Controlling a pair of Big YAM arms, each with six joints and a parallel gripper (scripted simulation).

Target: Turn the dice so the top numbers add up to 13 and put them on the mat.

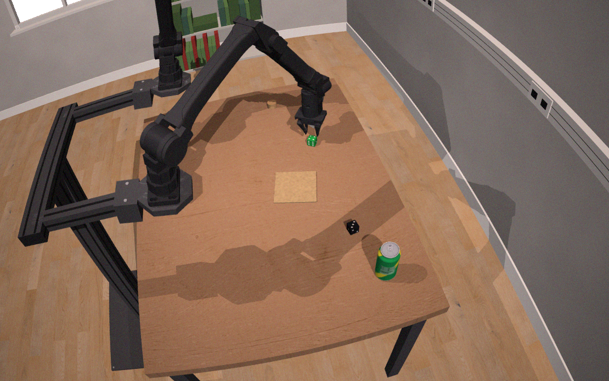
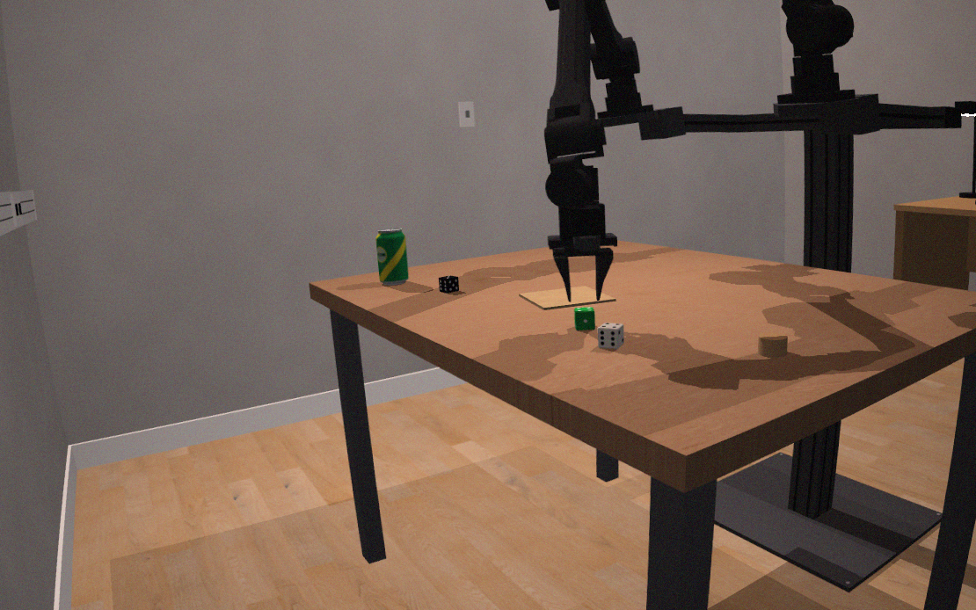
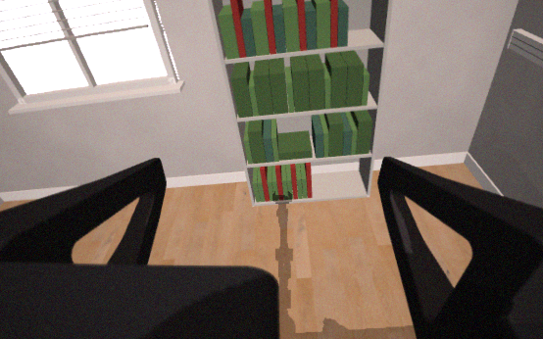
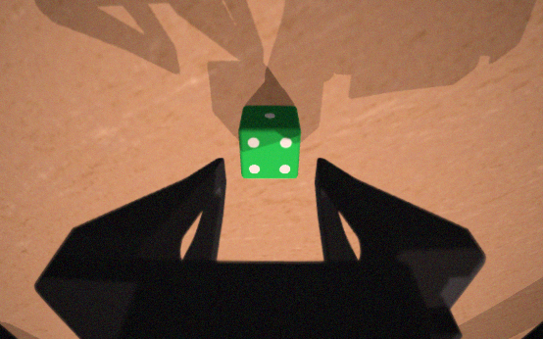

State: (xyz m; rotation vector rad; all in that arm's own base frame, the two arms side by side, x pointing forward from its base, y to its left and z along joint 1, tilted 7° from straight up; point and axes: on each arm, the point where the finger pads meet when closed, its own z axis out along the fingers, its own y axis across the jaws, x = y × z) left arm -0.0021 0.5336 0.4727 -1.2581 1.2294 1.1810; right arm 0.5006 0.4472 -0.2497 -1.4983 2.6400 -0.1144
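My right hand is 40 mm above the green die. From my right hand the other things lie so: small wooden cylinder (280 mm to the left, 110 mm behind, 40 mm below); then mat (200 mm to the right, 110 mm behind, 50 mm below).
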